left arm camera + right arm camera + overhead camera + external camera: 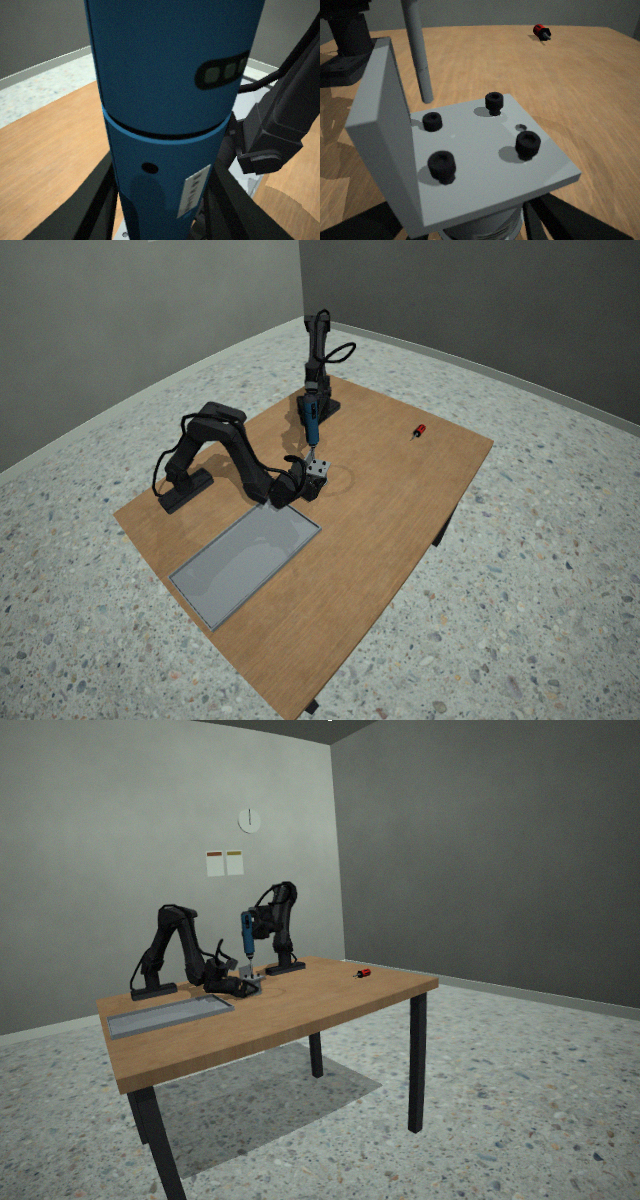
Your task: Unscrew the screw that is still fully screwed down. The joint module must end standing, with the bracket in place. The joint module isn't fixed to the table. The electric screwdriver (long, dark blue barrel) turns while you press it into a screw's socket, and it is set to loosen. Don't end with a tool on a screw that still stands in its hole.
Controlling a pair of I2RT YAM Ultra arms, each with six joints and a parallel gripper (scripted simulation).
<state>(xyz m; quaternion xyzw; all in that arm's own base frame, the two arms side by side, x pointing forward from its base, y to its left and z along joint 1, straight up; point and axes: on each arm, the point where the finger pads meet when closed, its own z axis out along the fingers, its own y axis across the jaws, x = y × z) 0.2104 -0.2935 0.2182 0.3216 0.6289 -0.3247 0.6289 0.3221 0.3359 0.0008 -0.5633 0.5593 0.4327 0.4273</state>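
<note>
The joint module is 1 cm above my right hand. Also, from my right hand: grey L-shaped bracket 5 cm above; flat grey tray 7 cm ahead, 35 cm to the right, 2 cm below; screw 2 cm behind, 1 cm to the left, 4 cm above.
</note>
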